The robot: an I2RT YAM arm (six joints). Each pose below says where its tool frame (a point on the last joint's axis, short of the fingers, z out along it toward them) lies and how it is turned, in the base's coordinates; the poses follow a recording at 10 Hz.
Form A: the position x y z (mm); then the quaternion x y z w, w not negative.
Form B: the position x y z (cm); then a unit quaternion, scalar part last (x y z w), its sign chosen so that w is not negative. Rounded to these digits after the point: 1 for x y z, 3 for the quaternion.
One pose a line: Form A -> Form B
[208 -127 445 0.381 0.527 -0.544 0.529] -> [20.8 -12.7 44.5 0.381 0.527 -0.544 0.529]
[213 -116 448 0.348 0.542 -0.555 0.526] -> [21.3 -11.6 44.8 0.348 0.542 -0.555 0.526]
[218 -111 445 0.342 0.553 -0.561 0.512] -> [21.8 -11.1 44.5 0.342 0.553 -0.561 0.512]
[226 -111 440 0.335 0.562 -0.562 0.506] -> [22.6 -11.1 44.0 0.335 0.562 -0.562 0.506]
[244 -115 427 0.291 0.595 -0.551 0.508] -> [24.4 -11.5 42.7 0.291 0.595 -0.551 0.508]
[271 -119 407 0.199 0.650 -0.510 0.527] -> [27.1 -11.9 40.7 0.199 0.650 -0.510 0.527]
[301 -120 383 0.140 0.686 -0.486 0.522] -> [30.1 -12.0 38.3 0.140 0.686 -0.486 0.522]
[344 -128 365 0.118 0.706 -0.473 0.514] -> [34.4 -12.8 36.5 0.118 0.706 -0.473 0.514]
